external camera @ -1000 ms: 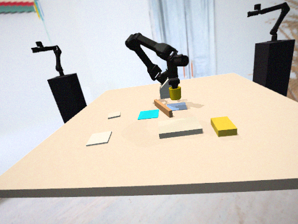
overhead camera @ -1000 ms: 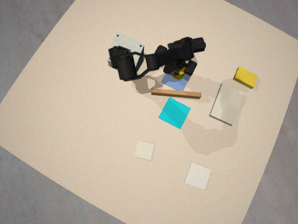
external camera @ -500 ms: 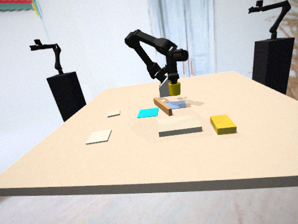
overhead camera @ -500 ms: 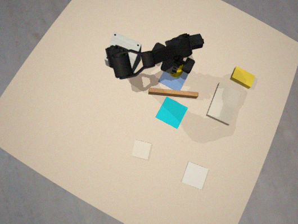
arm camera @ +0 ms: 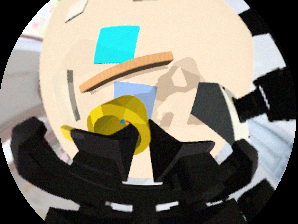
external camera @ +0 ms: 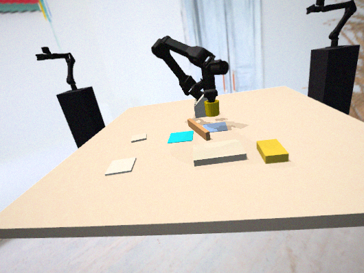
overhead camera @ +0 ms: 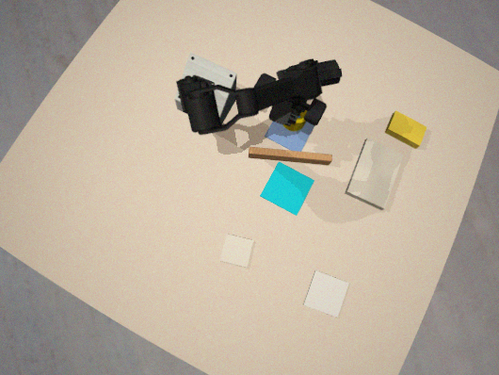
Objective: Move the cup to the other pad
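My gripper tip is now 9 cm short of the cyan pad, 17 cm to the left of it and 10 cm above it. From my gripper tip the other things lie so: yellow cup (2 cm ahead); blue pad (3 cm ahead, 10 cm below); brown wooden bar (6 cm ahead, 8 cm to the right, 9 cm below).
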